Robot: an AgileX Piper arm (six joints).
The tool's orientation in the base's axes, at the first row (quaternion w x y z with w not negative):
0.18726 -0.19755 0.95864 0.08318
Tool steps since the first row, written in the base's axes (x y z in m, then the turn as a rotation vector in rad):
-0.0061 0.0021 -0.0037 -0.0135 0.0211 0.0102
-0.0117 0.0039 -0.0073 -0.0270 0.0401 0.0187
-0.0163 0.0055 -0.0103 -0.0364 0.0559 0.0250
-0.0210 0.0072 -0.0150 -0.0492 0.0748 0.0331
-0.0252 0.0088 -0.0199 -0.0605 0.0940 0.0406
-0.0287 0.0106 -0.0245 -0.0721 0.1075 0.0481
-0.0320 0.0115 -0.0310 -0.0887 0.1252 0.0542
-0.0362 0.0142 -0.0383 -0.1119 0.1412 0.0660
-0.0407 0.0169 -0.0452 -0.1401 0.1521 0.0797
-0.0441 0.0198 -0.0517 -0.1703 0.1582 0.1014
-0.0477 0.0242 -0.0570 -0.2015 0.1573 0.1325
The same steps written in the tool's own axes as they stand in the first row. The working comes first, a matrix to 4 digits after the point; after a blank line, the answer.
The tool's axes in the first row as the columns of a matrix, in the base's axes (used below as rounded here):
-0.8518 -0.4099 0.3262
-0.3476 0.9081 0.2335
-0.3919 0.0855 -0.9160

0.0059 0.0041 0.0019 0.0002 0.0256 -0.0088
0.0115 0.0077 0.0038 0.0017 0.0491 -0.0166
0.0160 0.0108 0.0054 0.0018 0.0678 -0.0217
0.0213 0.0139 0.0086 0.0029 0.0909 -0.0289
0.0262 0.0166 0.0121 0.0029 0.1136 -0.0350
0.0304 0.0193 0.0156 0.0052 0.1313 -0.0425
0.0354 0.0209 0.0206 0.0108 0.1547 -0.0493
0.0409 0.0245 0.0266 0.0204 0.1797 -0.0640
0.0465 0.0282 0.0321 0.0352 0.2024 -0.0832
0.0509 0.0316 0.0376 0.0503 0.2221 -0.1115
0.0546 0.0367 0.0423 0.0650 0.2368 -0.1504

